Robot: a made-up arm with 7 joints. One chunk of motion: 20 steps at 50 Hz.
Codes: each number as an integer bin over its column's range. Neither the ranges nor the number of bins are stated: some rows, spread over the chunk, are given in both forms.
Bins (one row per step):
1: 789 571 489 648 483 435 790
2: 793 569 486 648 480 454 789
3: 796 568 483 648 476 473 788
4: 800 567 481 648 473 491 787
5: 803 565 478 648 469 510 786
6: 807 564 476 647 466 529 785
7: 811 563 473 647 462 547 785
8: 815 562 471 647 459 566 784
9: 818 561 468 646 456 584 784
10: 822 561 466 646 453 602 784
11: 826 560 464 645 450 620 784
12: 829 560 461 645 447 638 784
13: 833 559 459 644 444 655 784
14: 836 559 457 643 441 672 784
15: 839 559 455 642 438 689 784
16: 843 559 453 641 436 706 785
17: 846 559 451 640 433 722 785
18: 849 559 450 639 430 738 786
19: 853 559 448 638 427 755 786
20: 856 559 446 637 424 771 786
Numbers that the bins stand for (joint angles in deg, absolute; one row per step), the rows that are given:
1: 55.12 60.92 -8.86 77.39 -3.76 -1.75 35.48
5: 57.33 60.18 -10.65 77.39 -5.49 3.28 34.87
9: 59.69 59.69 -12.27 77.21 -7.10 8.25 34.56
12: 61.43 59.57 -13.41 77.12 -8.22 11.87 34.56
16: 63.63 59.44 -14.71 76.74 -9.58 16.44 34.72
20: 65.68 59.44 -15.84 76.37 -11.07 20.80 34.87
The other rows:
2: 55.75 60.67 -9.35 77.39 -4.13 -0.47 35.33
3: 56.22 60.55 -9.84 77.39 -4.63 0.80 35.18
4: 56.85 60.43 -10.16 77.39 -5.00 2.01 35.02
6: 57.96 60.06 -10.97 77.30 -5.87 4.56 34.72
7: 58.59 59.93 -11.46 77.30 -6.36 5.77 34.72
8: 59.22 59.81 -11.79 77.30 -6.73 7.04 34.56
10: 60.32 59.69 -12.60 77.21 -7.48 9.46 34.56
11: 60.95 59.57 -12.92 77.12 -7.85 10.67 34.56
13: 62.06 59.44 -13.73 77.02 -8.59 13.02 34.56
14: 62.53 59.44 -14.06 76.93 -8.96 14.16 34.56
15: 63.00 59.44 -14.38 76.84 -9.33 15.30 34.56
17: 64.11 59.44 -15.03 76.65 -9.95 17.51 34.72
18: 64.58 59.44 -15.19 76.56 -10.33 18.59 34.87
19: 65.21 59.44 -15.52 76.46 -10.70 19.73 34.87

